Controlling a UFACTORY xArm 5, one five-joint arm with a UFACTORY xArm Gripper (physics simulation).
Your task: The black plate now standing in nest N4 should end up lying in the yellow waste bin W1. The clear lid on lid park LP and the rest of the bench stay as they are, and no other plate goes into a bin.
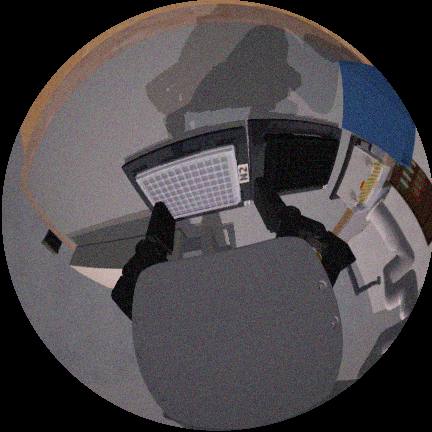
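Where they show: gripper, fingertip midpoint: (210, 200); arm's base at its link origin: (374, 207).
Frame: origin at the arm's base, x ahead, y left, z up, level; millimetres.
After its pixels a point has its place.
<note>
A black plate (300, 161) @(x 511, y -146, z -12 mm) appears to lie in the dark nest at the right of centre. Its nest label is not readable, so I cannot tell whether this is N4. A white gridded plate (192, 182) @(x 661, y -127, z -10 mm) sits in the nest to its left, beside the label N2 (243, 173) @(x 593, y -126, z -21 mm). My gripper (210, 200) @(x 641, y -131, z 35 mm) is open and empty, its fingers wide apart. Its left fingertip shows near the white plate's lower left corner, its right one at the lower left edge of the black plate's nest. The yellow bin W1 and the clear lid on LP cannot be made out.
A blue block (376, 112) stands at the upper right. Below it is a pale device (352, 172) @(x 360, y -138, z -7 mm) with a yellow striped part. A long grey box (110, 247) @(x 896, y -4, z -4 mm) lies at the left. The wooden bench edge (60, 87) curves along the upper left, and robot shadows cross the grey surface.
</note>
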